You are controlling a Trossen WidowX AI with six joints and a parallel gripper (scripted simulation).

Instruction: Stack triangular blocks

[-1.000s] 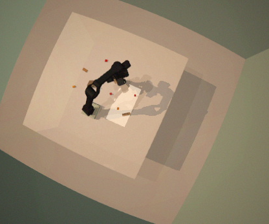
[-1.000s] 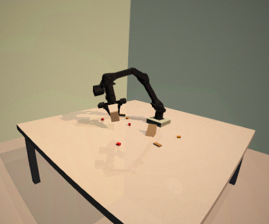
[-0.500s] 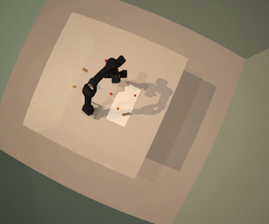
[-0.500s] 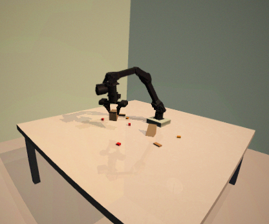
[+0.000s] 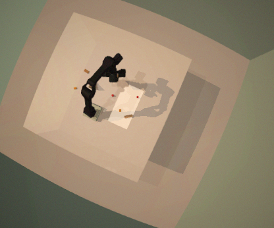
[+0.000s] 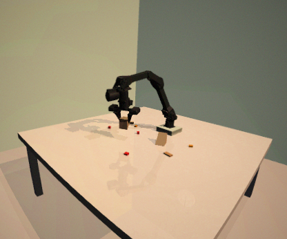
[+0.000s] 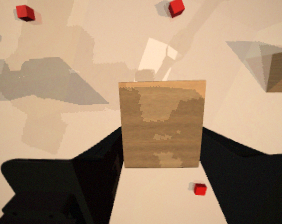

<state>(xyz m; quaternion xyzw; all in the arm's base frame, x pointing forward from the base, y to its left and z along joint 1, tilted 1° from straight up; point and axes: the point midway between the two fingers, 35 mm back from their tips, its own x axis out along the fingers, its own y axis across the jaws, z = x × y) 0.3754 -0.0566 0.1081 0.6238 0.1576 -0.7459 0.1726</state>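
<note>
My gripper tip is 310 mm to the right of the brown piece, 110 mm above it and 60 mm past it. The rest, counted from my gripper tip: wooden triangular block: 10 mm ahead, 10 mm above.
</note>
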